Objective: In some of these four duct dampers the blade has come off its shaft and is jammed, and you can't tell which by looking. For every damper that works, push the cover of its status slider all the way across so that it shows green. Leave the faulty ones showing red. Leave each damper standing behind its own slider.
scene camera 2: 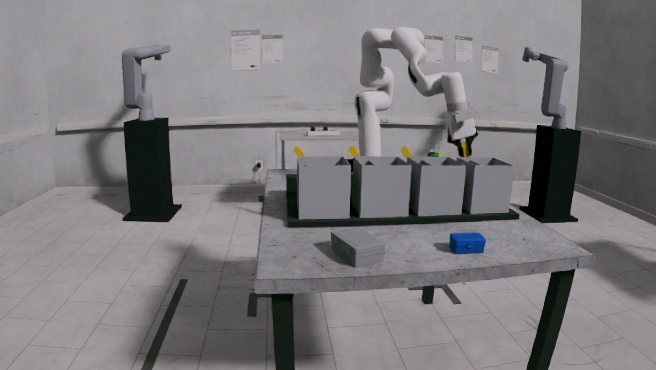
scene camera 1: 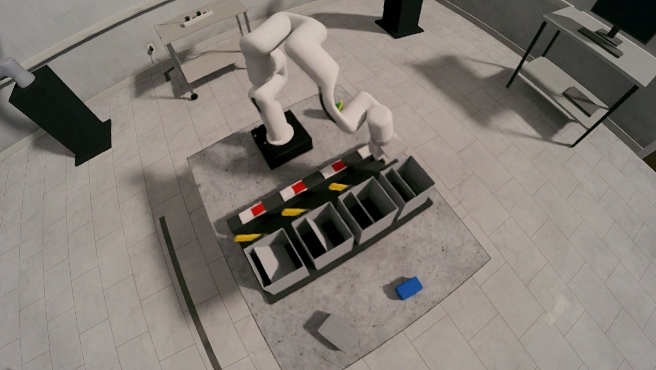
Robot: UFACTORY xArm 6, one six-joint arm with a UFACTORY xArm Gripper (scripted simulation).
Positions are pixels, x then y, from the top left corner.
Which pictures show the damper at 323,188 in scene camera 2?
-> Scene camera 2 and scene camera 1: all of them.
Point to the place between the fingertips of my gripper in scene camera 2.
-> At 465,156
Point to a damper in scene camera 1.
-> At 270,250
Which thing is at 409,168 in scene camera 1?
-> A damper.
